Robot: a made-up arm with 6 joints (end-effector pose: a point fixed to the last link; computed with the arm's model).
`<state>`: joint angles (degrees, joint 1 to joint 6).
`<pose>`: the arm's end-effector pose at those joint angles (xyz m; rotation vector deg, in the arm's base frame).
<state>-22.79 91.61 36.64 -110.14 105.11 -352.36</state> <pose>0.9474 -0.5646 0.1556 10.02 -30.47 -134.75</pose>
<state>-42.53 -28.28 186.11 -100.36 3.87 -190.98</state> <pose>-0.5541 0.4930 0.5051 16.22 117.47 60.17</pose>
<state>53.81 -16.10 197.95 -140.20 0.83 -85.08</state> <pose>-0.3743 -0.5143 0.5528 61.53 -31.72 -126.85</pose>
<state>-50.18 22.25 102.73 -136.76 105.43 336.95</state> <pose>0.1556 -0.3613 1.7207 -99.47 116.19 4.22</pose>
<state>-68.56 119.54 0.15 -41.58 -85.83 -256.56</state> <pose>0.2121 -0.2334 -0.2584 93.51 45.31 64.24</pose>
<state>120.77 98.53 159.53 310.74 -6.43 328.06</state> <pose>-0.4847 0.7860 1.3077 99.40 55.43 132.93</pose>
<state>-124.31 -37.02 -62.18 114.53 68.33 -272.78</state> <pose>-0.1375 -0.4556 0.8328 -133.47 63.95 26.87</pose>
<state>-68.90 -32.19 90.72 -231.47 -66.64 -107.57</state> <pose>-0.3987 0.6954 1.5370 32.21 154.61 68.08</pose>
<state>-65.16 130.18 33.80 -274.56 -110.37 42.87</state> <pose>0.1131 -0.6211 -0.3532 15.88 -139.48 -58.45</pose>
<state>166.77 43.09 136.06 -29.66 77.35 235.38</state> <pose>-0.1260 0.1136 1.6794 -51.96 -16.78 10.17</pose>
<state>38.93 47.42 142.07 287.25 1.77 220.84</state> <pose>0.2285 0.1781 1.7827 -78.07 -57.01 -87.03</pose>
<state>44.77 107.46 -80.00 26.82 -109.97 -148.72</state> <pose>0.0863 -0.0155 0.4991 -148.72 -11.40 -72.26</pose>
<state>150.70 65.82 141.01 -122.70 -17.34 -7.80</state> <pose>-0.5791 0.2763 1.6631 -46.80 -77.30 -72.32</pose>
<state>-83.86 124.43 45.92 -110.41 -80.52 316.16</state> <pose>0.2533 -0.8902 -0.3264 -144.93 21.98 0.83</pose>
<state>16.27 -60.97 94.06 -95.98 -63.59 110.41</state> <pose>-1.1060 -0.1656 1.0223 -68.97 -158.36 2.73</pose>
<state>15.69 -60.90 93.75 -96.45 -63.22 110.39</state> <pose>-1.1075 -0.1550 1.0270 -69.00 -158.15 3.47</pose>
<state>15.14 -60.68 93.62 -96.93 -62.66 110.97</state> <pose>-1.1085 -0.1452 1.0329 -68.87 -158.25 3.30</pose>
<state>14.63 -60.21 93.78 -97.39 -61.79 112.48</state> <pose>-1.1089 -0.1365 1.0409 -68.48 -158.77 1.70</pose>
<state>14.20 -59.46 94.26 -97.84 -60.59 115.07</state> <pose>-1.1082 -0.1296 1.0512 -67.77 -159.74 -1.57</pose>
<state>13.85 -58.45 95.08 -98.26 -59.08 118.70</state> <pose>-1.1067 -0.1247 1.0631 -66.73 -161.00 -6.57</pose>
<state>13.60 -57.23 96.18 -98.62 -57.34 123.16</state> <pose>-1.1041 -0.1220 1.0761 -65.37 -162.29 -13.03</pose>
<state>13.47 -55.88 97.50 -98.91 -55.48 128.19</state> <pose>-1.1006 -0.1218 1.0893 -63.72 -163.36 -20.62</pose>
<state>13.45 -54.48 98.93 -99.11 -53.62 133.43</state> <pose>-1.0964 -0.1237 1.1021 -61.90 -163.96 -28.76</pose>
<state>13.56 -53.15 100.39 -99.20 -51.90 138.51</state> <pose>-1.0918 -0.1280 1.1129 -60.03 -164.05 -36.90</pose>
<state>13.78 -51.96 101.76 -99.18 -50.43 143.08</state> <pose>-1.0871 -0.1339 1.1216 -58.25 -163.68 -44.38</pose>
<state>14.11 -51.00 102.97 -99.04 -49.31 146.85</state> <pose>-1.0828 -0.1414 1.1273 -56.69 -163.04 -50.74</pose>
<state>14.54 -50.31 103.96 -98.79 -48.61 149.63</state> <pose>-1.0792 -0.1502 1.1298 55.23 161.69 55.41</pose>
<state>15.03 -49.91 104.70 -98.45 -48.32 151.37</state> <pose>-1.0766 -0.1595 1.1293 54.18 160.55 58.53</pose>
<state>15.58 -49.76 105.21 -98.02 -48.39 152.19</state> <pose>-1.0746 -0.1694 1.1264 53.55 159.82 60.34</pose>
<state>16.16 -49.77 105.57 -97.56 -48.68 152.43</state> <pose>-1.0732 -0.1797 1.1220 53.15 159.37 61.32</pose>
